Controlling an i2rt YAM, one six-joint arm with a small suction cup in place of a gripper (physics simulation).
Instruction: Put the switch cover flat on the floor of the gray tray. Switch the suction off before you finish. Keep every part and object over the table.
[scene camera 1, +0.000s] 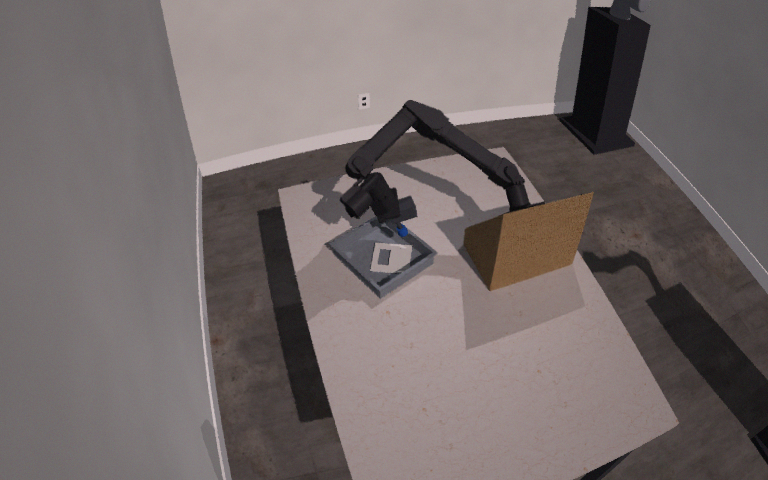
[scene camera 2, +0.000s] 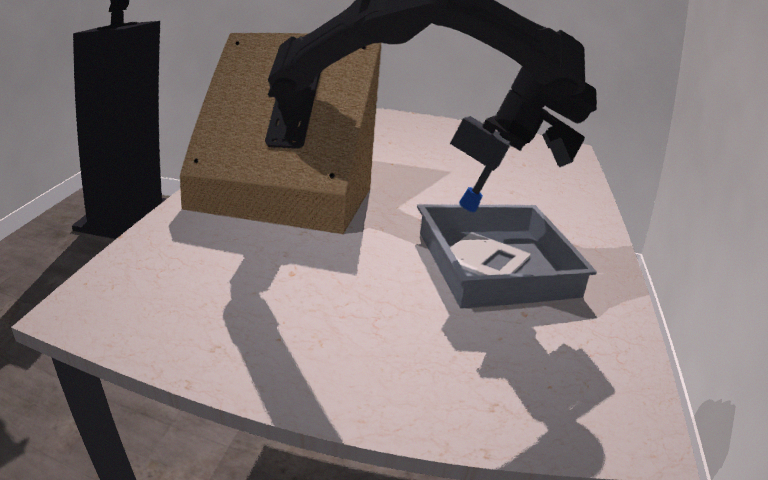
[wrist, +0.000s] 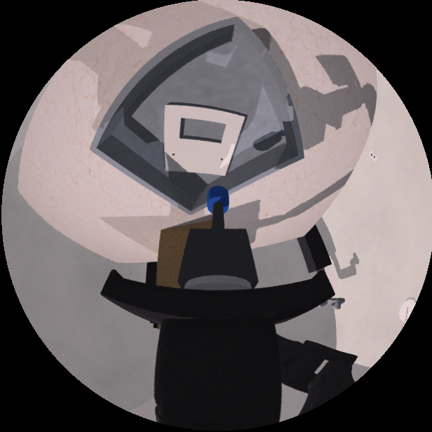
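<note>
The switch cover is a pale plate with a rectangular opening and small holes. It appears to lie flat on the floor of the gray tray, turned relative to the walls. In scene camera 2 the tray's near wall hides a little of its lower edge. My gripper, a blue suction cup on a thin dark rod, is open with nothing on it. It hangs above the tray's rim near one corner, apart from the cover.
The tray stands on the pale speckled table. A slanted wooden block bears the arm's base. A black pedestal stands beyond the table.
</note>
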